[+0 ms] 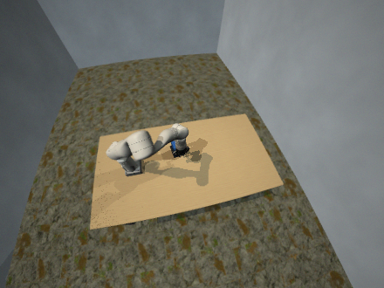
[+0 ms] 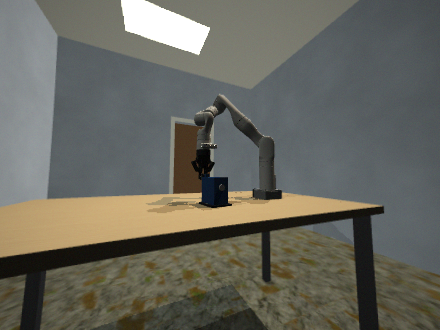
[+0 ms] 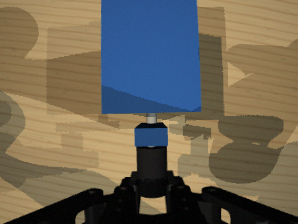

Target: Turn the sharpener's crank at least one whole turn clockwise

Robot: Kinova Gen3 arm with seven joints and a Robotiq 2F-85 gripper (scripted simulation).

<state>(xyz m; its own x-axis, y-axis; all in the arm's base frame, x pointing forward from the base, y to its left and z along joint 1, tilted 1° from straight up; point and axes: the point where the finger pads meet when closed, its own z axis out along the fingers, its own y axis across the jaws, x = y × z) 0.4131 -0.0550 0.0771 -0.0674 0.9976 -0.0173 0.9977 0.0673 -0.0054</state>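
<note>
Now: the black knob 20 mm to the left of my hand.
</note>
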